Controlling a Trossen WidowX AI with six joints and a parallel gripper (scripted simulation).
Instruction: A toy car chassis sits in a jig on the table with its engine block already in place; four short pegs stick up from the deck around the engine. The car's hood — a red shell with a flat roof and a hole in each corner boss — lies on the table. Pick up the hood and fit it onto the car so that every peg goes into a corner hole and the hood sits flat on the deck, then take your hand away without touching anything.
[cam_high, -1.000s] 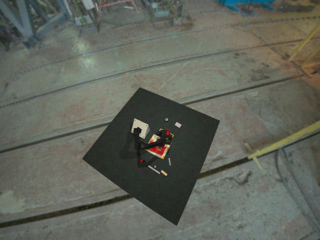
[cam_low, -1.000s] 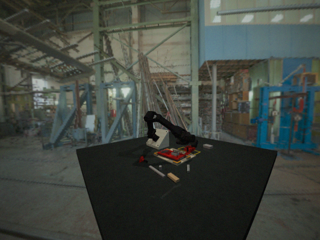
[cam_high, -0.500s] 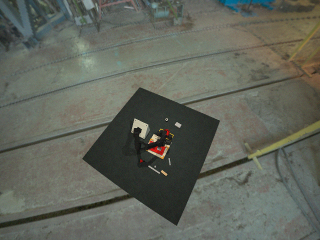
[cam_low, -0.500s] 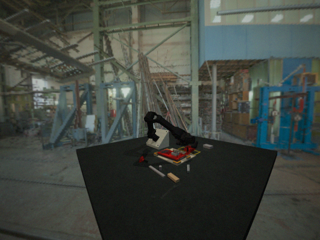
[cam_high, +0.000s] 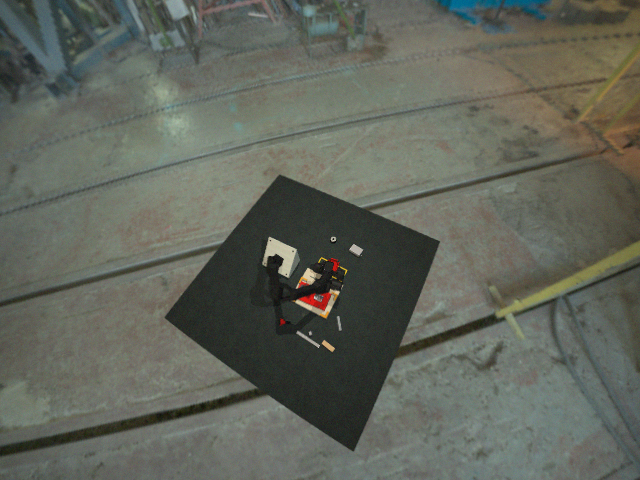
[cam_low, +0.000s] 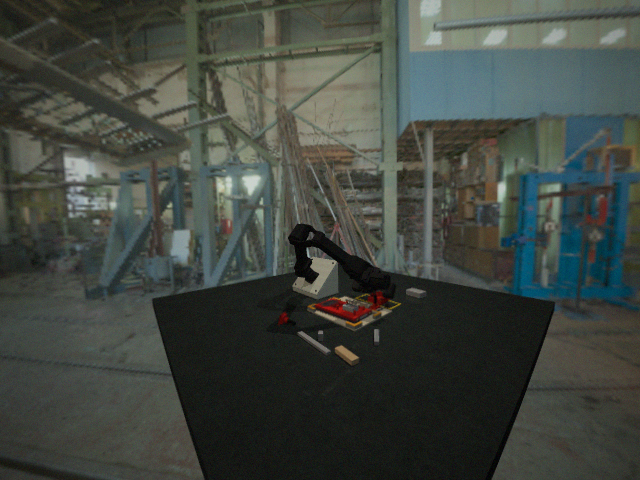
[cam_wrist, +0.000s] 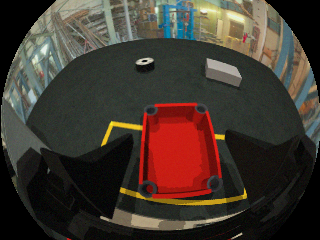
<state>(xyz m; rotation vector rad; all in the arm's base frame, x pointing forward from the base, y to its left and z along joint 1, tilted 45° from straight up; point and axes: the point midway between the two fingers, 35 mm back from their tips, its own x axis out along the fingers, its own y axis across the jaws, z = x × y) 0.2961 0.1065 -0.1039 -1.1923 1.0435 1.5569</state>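
Now: the red hood 20 mm below my gripper tip and 10 mm to the right of it. The rest, counted from my gripper tip: grey bar: 450 mm to the right, 120 mm ahead, 20 mm below; grey engine block: 220 mm to the right, 40 mm ahead; beige jig: 210 mm to the right, 20 mm below, 20 mm ahead.
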